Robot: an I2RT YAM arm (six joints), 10 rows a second.
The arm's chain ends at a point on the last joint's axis. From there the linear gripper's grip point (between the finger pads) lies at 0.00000 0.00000 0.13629 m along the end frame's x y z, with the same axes.
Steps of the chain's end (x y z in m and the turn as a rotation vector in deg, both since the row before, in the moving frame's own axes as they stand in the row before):
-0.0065, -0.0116, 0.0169, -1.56, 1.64, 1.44
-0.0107, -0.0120, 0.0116, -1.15, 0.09, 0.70
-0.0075, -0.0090, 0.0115, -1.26, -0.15, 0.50
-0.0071, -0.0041, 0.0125, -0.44, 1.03, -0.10
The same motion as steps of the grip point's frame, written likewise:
-0.0026, -0.0078, 0.0168, -1.56, 1.64, 1.44
-0.0105, -0.0093, 0.0116, -1.15, 0.09, 0.70
-0.0079, -0.0060, 0.0115, -1.26, -0.15, 0.50
-0.0046, -0.0031, 0.0125, -0.44, 1.03, -0.10

